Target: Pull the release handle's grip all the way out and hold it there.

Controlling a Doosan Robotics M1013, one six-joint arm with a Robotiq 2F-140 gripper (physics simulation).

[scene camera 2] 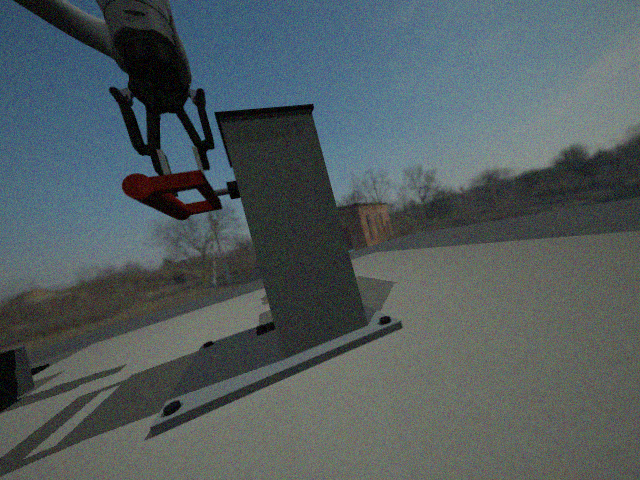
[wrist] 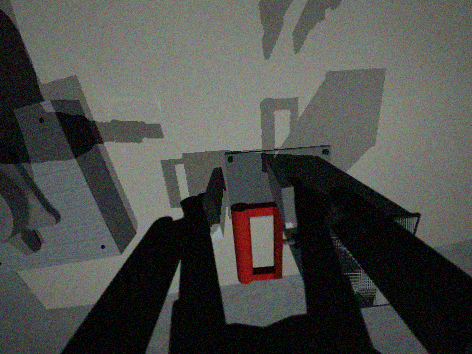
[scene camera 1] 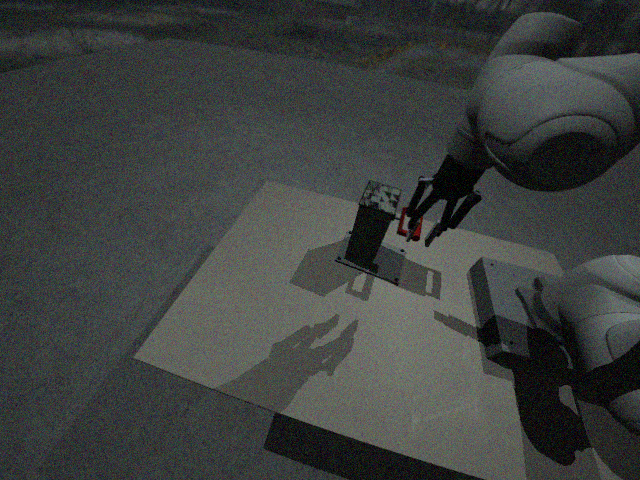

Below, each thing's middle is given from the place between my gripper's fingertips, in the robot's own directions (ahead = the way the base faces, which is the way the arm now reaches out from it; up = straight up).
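Bolted base plate point(scene camera 2: 223, 371): my hand is 5 cm short of it, 14 cm to the left of it and 25 cm above it.
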